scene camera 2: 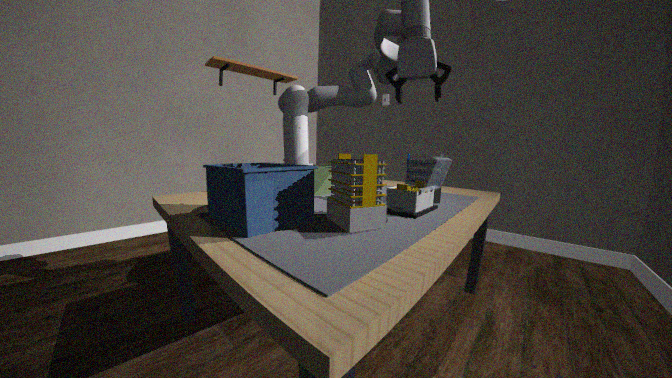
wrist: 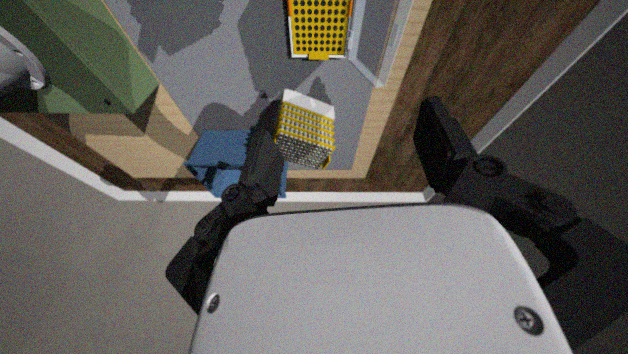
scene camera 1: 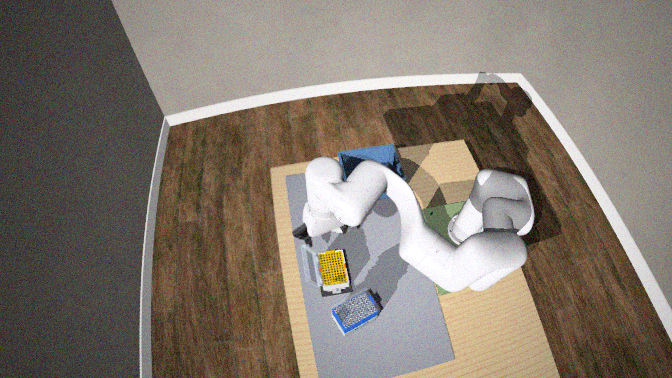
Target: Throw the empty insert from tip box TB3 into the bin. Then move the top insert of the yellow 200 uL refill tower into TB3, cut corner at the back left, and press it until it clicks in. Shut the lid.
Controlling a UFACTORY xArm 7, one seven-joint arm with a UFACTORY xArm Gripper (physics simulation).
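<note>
Tip box TB3 [scene camera 1: 336, 289] [scene camera 2: 411, 201] is a white box in a black holder on the grey mat, with its clear lid [scene camera 1: 310, 266] [scene camera 2: 440, 173] [wrist: 371, 47] standing open. A yellow insert [scene camera 1: 333, 268] [wrist: 320, 27] with dark, empty holes sits in it. The yellow refill tower [scene camera 2: 370, 182] [wrist: 305, 125] is a stack of tip-filled inserts on a white base; the arm hides it in scene camera 1. The blue bin [scene camera 1: 370, 154] [scene camera 2: 280, 197] [wrist: 220, 145] stands beyond the tower. My gripper [scene camera 1: 324, 237] [scene camera 2: 418, 97] [wrist: 340, 132] is open and empty, high above the table.
A blue tip rack [scene camera 1: 356, 311] full of tips stands beside TB3, on the side away from the tower. The arm's base stands on a green block [scene camera 1: 440, 222] [wrist: 135, 95]. A wooden shelf [scene camera 2: 250, 69] is fixed to the wall. The grey mat [scene camera 1: 395, 345] lies on the wooden table [scene camera 1: 500, 335].
</note>
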